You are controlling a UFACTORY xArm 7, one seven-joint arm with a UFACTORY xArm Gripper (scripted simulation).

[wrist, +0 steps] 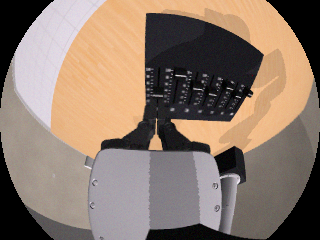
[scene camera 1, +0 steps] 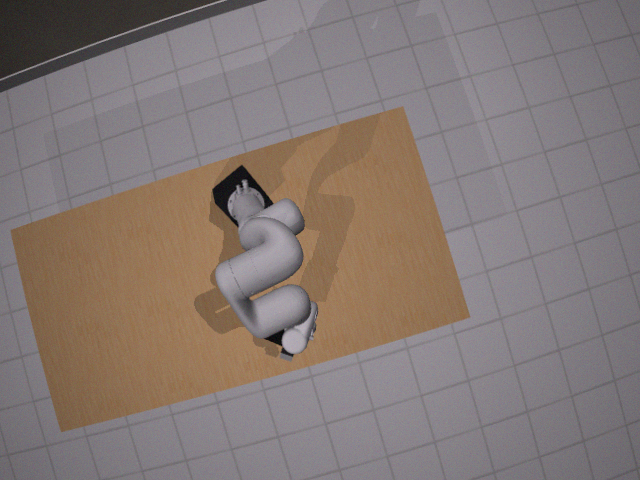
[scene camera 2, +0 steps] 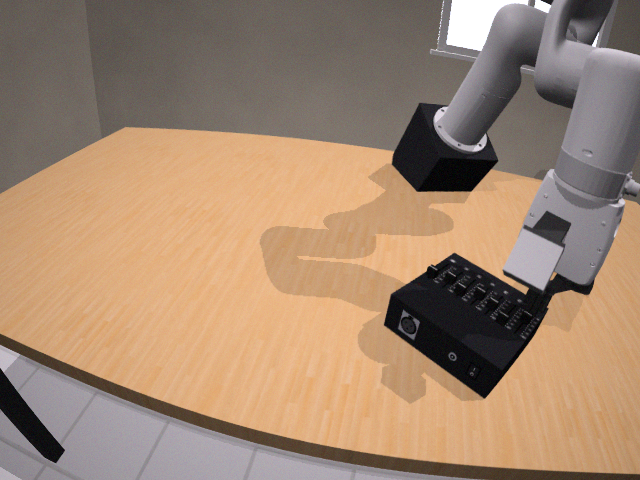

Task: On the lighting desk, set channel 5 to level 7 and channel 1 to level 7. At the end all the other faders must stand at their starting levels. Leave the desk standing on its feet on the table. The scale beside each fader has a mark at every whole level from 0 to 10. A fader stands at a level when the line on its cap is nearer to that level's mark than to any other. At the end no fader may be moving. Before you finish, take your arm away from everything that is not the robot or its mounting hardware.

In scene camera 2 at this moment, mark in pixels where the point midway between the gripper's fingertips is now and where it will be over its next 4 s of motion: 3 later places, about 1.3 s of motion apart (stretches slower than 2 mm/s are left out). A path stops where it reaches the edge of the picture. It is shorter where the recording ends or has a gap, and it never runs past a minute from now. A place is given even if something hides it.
My gripper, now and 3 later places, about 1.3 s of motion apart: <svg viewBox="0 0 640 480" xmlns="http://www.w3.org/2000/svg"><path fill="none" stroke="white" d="M531 310L528 314L541 288L481 280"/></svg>
